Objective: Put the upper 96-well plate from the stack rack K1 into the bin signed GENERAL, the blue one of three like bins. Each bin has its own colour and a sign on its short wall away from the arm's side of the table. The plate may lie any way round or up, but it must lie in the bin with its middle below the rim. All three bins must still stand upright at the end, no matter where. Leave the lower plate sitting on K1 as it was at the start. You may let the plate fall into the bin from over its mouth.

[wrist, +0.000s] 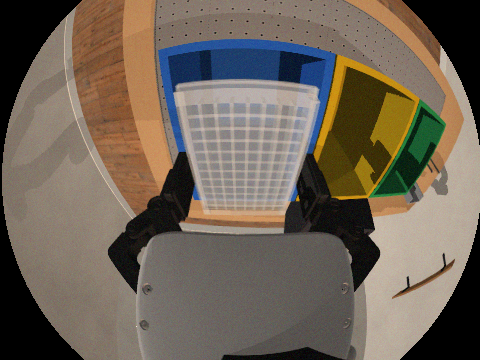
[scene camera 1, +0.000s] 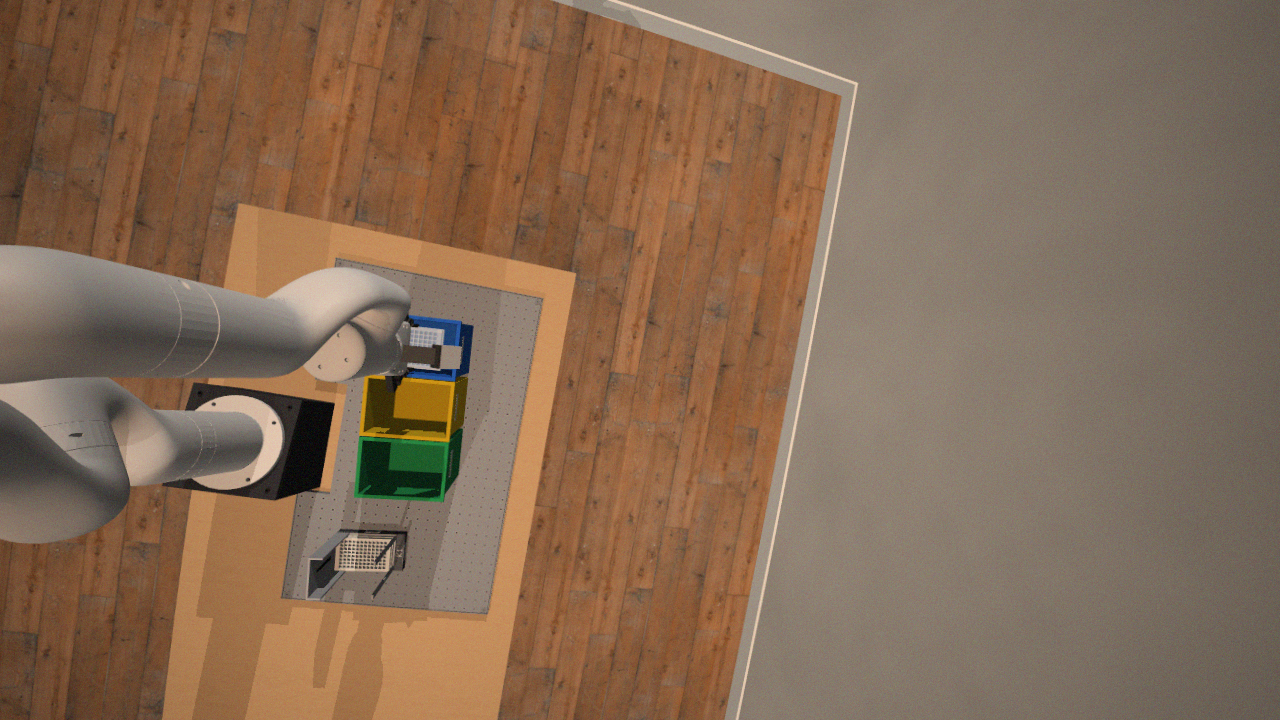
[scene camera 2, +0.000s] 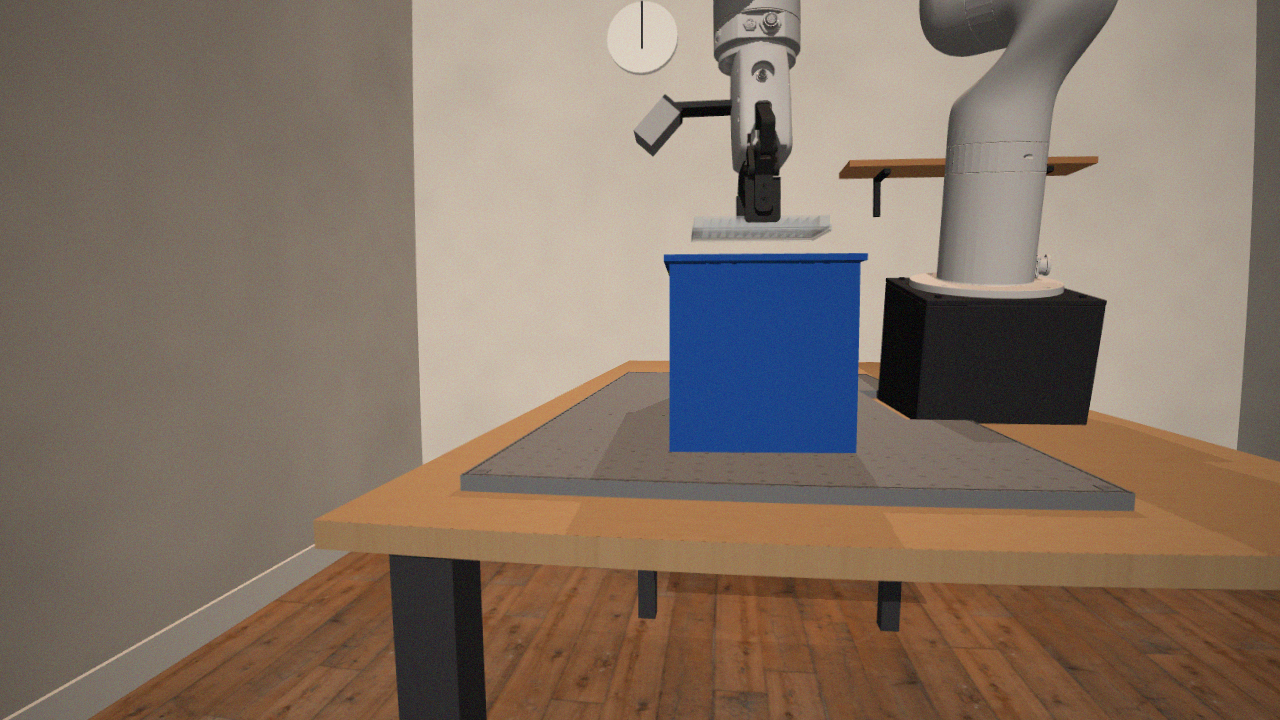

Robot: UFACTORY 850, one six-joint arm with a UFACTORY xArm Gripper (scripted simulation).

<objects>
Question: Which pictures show the gripper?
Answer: The wrist view, scene camera 1 and scene camera 2: all of them.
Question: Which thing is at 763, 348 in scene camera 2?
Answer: A blue bin.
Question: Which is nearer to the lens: the yellow bin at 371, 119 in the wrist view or the green bin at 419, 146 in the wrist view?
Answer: The yellow bin.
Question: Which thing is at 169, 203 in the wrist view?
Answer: The gripper.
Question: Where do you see a blue bin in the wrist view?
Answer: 216, 59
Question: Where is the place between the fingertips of the gripper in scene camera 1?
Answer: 409, 346
</objects>
